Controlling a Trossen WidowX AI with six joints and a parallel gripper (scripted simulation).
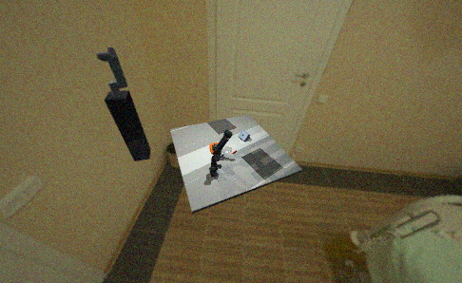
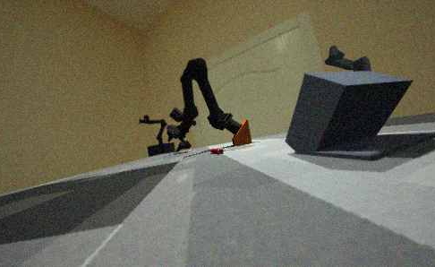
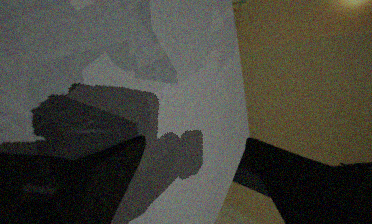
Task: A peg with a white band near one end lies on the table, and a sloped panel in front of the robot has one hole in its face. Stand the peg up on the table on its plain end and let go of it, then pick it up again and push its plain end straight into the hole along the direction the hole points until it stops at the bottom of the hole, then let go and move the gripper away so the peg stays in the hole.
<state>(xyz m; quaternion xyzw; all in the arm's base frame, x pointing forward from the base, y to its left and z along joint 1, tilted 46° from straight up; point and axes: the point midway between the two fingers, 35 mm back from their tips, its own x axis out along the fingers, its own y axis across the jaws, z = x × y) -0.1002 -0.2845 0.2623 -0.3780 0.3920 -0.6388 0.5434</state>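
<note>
Now: the red peg 36 cm ahead of my gripper tip, 35 cm to the left of it and 4 cm below it. The rest, counted from my gripper tip: sloped panel (57 cm to the left, 56 cm ahead).
</note>
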